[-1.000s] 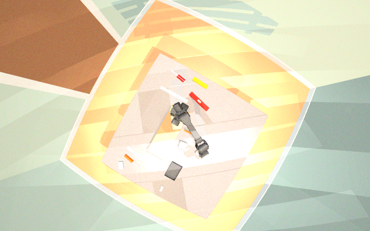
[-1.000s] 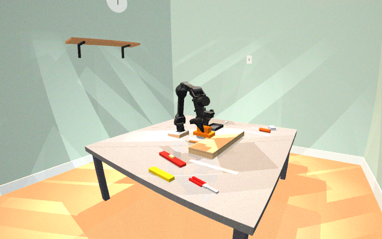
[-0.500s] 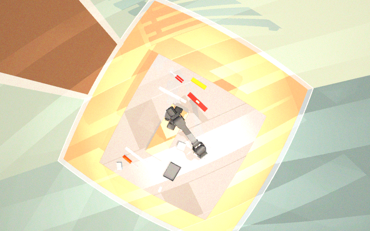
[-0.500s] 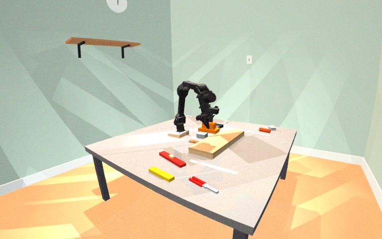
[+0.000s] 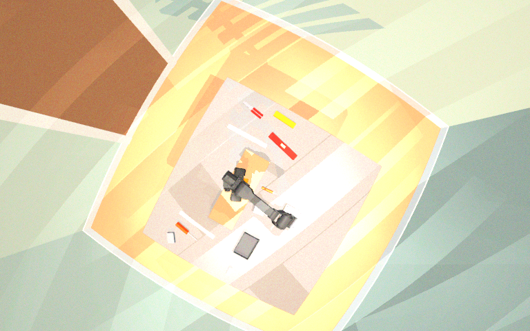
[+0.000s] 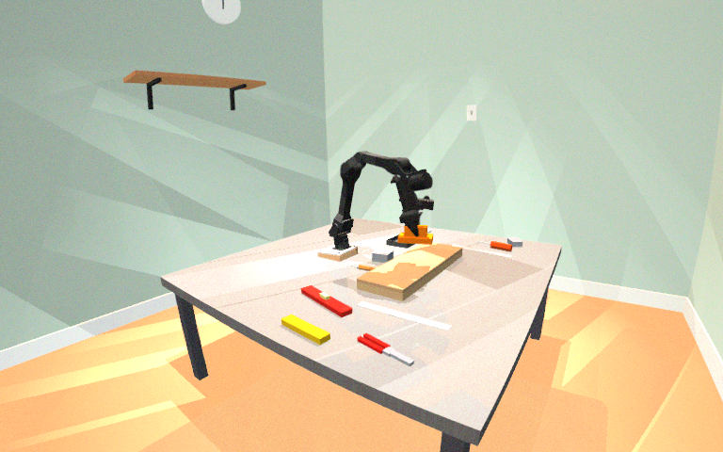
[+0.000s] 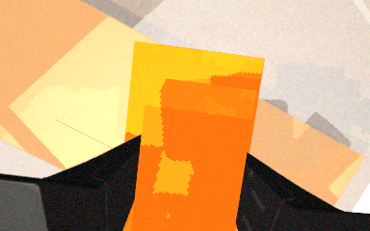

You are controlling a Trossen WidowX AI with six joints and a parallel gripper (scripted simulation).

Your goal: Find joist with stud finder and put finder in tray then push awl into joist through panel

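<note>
Right now the stud finder is 20 mm behind my gripper tip, 20 mm above it and 10 mm to the right of it. The rest, counted from my gripper tip: grey block 220 mm behind, 140 mm below, 60 mm to the left; awl 220 mm behind, 150 mm below, 80 mm to the right; red level 370 mm to the right, 140 mm below, 90 mm behind.
</note>
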